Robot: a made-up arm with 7 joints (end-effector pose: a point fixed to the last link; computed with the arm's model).
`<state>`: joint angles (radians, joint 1 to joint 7).
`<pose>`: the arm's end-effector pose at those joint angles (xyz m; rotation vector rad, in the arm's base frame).
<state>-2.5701 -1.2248 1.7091 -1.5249 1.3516 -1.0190 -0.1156</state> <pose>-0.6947 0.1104 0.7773 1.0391 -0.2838 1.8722</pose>
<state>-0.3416 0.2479 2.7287 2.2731 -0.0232 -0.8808 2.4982</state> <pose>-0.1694 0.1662 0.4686 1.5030 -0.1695 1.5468</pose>
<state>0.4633 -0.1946 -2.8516 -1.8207 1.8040 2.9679 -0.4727</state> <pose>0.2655 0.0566 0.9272 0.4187 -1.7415 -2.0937</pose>
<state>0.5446 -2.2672 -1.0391 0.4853 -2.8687 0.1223 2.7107</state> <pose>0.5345 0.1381 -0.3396 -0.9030 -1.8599 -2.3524</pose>
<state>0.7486 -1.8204 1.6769 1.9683 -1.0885 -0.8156 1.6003</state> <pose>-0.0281 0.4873 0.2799 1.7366 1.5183 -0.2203</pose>
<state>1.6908 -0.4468 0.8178 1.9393 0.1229 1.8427 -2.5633</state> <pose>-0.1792 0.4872 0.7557 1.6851 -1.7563 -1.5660</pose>
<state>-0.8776 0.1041 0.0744 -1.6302 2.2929 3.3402 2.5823</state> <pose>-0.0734 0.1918 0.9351 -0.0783 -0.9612 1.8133</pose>
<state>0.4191 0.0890 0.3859 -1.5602 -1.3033 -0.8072 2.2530</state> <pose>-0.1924 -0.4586 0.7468 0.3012 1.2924 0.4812</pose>
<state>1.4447 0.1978 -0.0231 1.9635 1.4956 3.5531 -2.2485</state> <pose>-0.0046 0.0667 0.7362 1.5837 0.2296 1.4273</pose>
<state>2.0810 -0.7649 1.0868 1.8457 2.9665 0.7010 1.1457</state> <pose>-0.4432 -0.0293 0.5666 0.9267 -1.1624 -1.3074</pose>
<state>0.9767 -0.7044 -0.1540 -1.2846 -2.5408 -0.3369 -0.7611</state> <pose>-0.1431 -0.0008 1.0658 2.0222 -1.3152 0.7791</pose>
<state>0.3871 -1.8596 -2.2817 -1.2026 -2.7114 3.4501 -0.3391</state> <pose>0.3177 0.0540 0.1139 2.1523 -0.8781 2.0695</pose>
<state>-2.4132 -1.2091 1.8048 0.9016 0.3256 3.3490 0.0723</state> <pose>-0.2983 -0.3894 0.5988 -1.7301 -1.1040 1.3695</pose>
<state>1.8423 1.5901 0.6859 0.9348 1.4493 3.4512 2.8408</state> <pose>0.0102 -0.4499 0.5589 -1.5217 -0.0242 -2.0840</pose>
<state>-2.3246 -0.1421 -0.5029 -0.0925 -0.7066 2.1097 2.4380</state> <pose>0.1159 -0.0006 1.1380 0.6743 0.0205 2.0049</pose>
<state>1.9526 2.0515 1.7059 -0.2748 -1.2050 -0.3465 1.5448</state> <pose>0.5742 -0.6496 0.1310 0.2759 -0.5261 0.3980</pose>
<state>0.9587 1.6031 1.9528 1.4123 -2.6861 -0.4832 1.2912</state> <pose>-0.6278 -0.3821 0.1304 0.7866 0.7937 -1.6438</pose>
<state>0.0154 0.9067 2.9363 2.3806 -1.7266 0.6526 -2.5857</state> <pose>-0.4421 -0.1547 0.1893 -1.8329 -1.1600 -0.7538</pose>
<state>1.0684 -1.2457 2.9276 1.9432 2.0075 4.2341 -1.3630</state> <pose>0.3453 0.0604 0.7966 -2.0573 -1.7884 -0.4964</pose>
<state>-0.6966 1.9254 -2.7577 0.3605 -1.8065 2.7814 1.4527</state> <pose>-0.6336 0.2418 0.3208 0.0213 -1.7082 0.9261</pose>
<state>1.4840 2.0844 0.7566 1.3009 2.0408 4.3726 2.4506</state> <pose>-0.3258 -0.3948 0.2264 -2.1169 -1.0126 -1.9571</pose>
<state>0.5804 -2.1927 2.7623 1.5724 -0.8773 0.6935 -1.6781</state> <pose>0.6199 0.4846 0.4710 0.0003 -1.0294 -1.4025</pose>
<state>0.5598 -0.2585 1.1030 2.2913 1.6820 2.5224 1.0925</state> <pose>0.1259 0.0485 0.6334 -1.6514 1.6198 -0.2812</pose>
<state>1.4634 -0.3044 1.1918 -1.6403 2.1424 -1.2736 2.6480</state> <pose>0.2569 -0.2671 0.9574 -0.8354 -1.5009 0.4542</pose>
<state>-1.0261 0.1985 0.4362 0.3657 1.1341 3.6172 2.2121</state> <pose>0.0689 -0.0129 1.0094 1.3308 -1.3681 -0.4036</pose>
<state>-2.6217 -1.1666 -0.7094 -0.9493 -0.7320 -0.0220 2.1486</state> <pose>-0.3183 -0.3642 1.0477 -1.1235 -0.6633 0.9507</pose>
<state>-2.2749 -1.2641 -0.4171 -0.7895 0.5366 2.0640 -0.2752</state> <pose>-0.3821 -0.2681 0.8727 0.1562 0.0267 0.9345</pose>
